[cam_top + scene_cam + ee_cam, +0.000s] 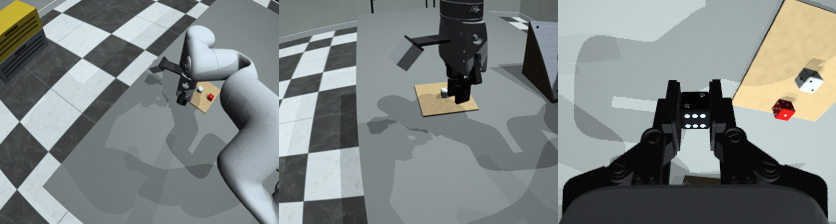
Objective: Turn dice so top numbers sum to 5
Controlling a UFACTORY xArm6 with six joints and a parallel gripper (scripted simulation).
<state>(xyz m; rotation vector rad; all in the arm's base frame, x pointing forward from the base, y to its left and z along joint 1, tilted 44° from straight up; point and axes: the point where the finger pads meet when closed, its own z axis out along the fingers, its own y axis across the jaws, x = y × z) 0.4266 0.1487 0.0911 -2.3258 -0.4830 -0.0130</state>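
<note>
Right now my hand is 10 mm past the black die and 10 mm above it. From my hand the other things lie so: red die (140 mm to the right, 100 mm below, 50 mm behind); then white die (140 mm to the right, 100 mm below); then tan mat (140 mm to the right, 110 mm below).
</note>
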